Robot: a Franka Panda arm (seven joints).
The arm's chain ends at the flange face. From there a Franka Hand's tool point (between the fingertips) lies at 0.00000 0.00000 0.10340 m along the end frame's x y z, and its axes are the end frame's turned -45 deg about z.
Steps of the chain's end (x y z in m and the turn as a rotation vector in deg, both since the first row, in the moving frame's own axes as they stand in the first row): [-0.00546 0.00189 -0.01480 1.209 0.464 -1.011]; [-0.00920 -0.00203 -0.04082 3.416 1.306 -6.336]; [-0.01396 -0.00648 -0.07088 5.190 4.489 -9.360]
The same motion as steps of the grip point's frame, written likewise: [-0.00307 -0.00349 -0.01483 0.527 1.183 -1.011]; [0.00079 -0.01096 -0.04103 1.492 3.339 -6.336]; [0.00691 -0.01635 -0.07162 0.496 6.844 -9.360]
